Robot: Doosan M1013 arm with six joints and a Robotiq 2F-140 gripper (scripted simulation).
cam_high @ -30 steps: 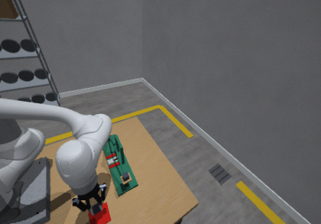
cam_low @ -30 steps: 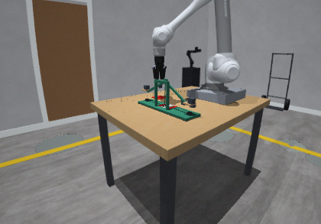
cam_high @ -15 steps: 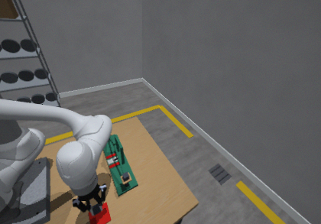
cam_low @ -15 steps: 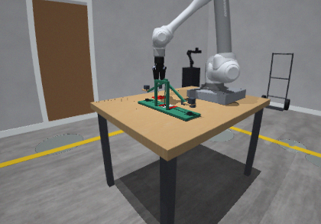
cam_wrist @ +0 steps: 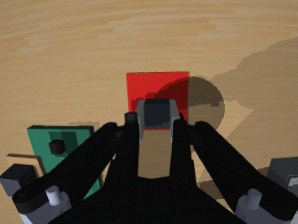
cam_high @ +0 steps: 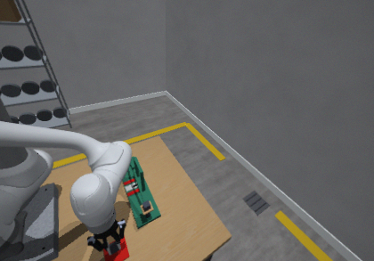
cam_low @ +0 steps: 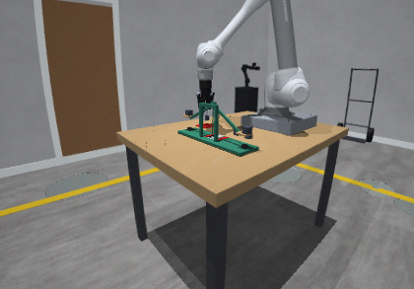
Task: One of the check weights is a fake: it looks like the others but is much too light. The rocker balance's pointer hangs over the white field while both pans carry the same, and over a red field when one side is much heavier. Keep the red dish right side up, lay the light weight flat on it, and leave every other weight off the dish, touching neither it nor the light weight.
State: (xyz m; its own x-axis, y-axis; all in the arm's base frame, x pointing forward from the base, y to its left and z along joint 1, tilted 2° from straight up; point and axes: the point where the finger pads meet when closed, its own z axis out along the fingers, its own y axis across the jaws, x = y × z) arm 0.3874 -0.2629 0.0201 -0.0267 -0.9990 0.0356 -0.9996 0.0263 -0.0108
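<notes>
My gripper is now 70 mm above the flat red dish. The rest, counted from my hand: green rocker balance 260 mm to the left, 180 mm ahead, 20 mm above.
</notes>
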